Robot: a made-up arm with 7 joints. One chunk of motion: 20 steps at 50 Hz.
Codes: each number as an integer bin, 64 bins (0 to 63) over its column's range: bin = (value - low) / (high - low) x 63, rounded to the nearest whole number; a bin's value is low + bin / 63 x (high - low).
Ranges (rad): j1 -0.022..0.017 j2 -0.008..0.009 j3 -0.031..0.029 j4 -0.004..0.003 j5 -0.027..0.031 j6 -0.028..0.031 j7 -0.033..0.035
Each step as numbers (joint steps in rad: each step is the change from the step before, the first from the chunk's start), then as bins.
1 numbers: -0.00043 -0.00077 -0.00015 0.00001 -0.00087 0.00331 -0.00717
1 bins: 35 27 32 36 28 33 24
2 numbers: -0.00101 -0.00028 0.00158 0.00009 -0.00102 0.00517 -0.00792
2 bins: 34 29 34 37 28 35 23
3 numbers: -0.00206 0.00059 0.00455 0.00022 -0.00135 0.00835 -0.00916
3 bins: 32 32 37 38 28 39 22
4 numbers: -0.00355 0.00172 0.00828 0.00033 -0.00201 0.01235 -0.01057
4 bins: 30 36 41 39 27 43 21
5 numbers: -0.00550 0.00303 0.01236 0.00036 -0.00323 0.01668 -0.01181
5 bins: 27 41 46 39 26 48 20
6 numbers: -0.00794 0.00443 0.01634 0.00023 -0.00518 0.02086 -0.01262
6 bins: 23 46 50 38 24 52 19
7 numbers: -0.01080 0.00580 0.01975 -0.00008 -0.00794 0.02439 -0.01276
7 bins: 18 51 53 35 21 56 19
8 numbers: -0.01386 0.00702 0.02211 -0.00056 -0.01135 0.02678 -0.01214
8 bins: 13 56 56 31 17 58 19
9 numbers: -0.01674 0.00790 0.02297 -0.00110 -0.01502 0.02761 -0.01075
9 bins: 8 59 57 26 13 59 21
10 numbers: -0.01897 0.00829 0.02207 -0.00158 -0.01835 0.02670 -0.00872
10 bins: 5 60 56 22 9 58 22
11 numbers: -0.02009 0.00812 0.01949 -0.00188 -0.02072 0.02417 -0.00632
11 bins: 3 60 53 19 7 56 25
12 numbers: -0.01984 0.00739 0.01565 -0.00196 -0.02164 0.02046 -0.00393
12 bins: 3 57 49 18 6 52 27
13 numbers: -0.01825 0.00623 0.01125 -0.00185 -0.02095 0.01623 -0.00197
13 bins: 6 53 44 19 7 47 29
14 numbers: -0.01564 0.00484 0.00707 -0.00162 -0.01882 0.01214 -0.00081
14 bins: 10 48 40 21 9 43 30
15 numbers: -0.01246 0.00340 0.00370 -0.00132 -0.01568 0.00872 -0.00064
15 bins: 15 42 36 24 12 39 30
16 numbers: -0.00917 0.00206 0.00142 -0.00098 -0.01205 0.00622 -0.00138
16 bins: 21 37 34 27 16 37 29
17 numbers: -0.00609 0.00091 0.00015 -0.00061 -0.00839 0.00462 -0.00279
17 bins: 26 33 33 31 20 35 28
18 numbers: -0.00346 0.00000 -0.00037 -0.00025 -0.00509 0.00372 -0.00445
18 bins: 30 30 32 34 24 34 26
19 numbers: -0.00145 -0.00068 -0.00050 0.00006 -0.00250 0.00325 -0.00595
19 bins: 33 27 32 37 27 33 25
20 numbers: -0.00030 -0.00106 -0.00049 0.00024 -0.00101 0.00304 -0.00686
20 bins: 35 26 32 38 28 33 24
